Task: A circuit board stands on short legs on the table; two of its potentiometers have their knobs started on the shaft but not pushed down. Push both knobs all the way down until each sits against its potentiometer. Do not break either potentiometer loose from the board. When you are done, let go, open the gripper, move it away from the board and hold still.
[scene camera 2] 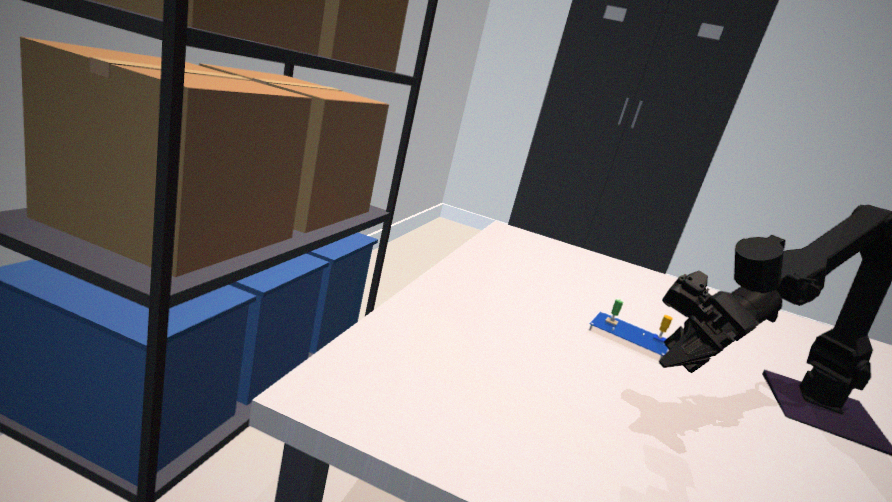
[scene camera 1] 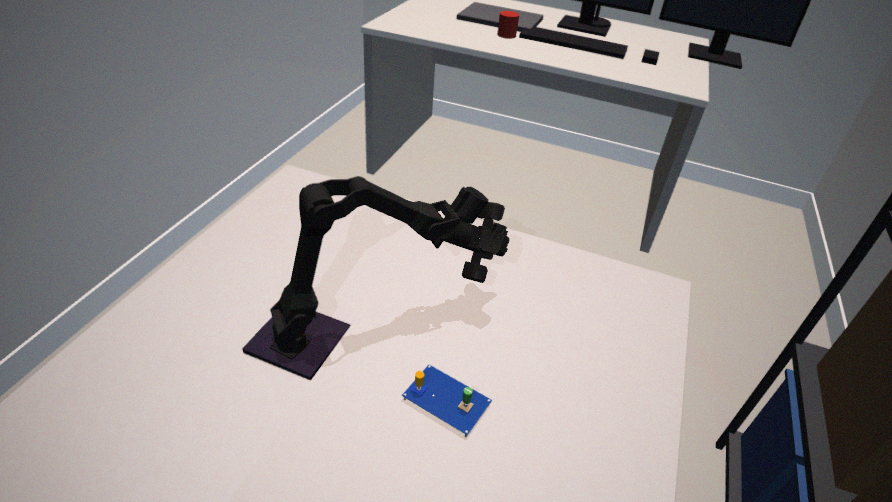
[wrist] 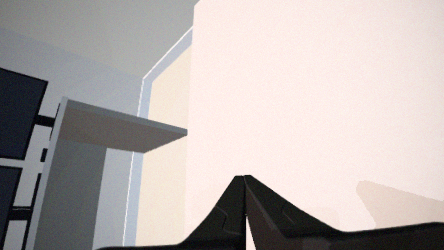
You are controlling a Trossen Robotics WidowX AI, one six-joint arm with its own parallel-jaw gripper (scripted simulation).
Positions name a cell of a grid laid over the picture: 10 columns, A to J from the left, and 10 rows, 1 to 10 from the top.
Scene:
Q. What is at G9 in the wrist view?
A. My gripper.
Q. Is my gripper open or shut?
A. Shut.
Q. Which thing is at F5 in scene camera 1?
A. My gripper.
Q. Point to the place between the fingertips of my gripper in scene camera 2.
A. At H8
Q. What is my gripper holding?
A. Nothing.

